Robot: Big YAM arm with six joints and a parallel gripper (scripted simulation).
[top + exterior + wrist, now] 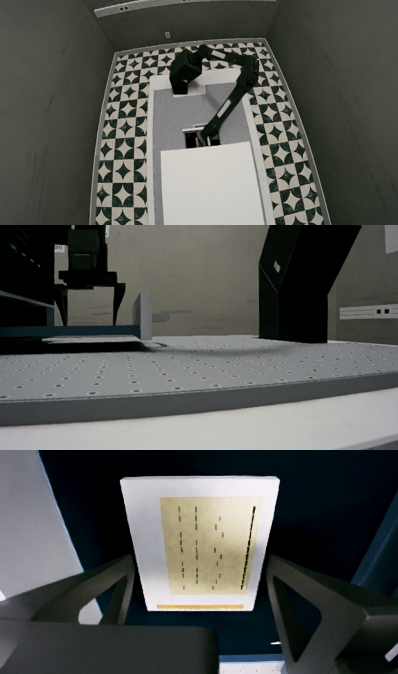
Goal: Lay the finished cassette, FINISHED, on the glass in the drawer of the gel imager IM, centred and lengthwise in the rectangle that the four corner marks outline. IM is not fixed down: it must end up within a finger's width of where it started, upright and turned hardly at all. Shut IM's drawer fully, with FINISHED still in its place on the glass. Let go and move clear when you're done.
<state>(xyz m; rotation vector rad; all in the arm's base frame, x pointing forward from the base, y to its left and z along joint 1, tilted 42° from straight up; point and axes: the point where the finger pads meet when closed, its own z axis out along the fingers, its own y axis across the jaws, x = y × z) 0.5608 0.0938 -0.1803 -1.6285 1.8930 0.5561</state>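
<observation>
My gripper is now 10 mm above the cassette FINISHED. From my hand the other things lie so: drawer 20 mm ahead.
</observation>
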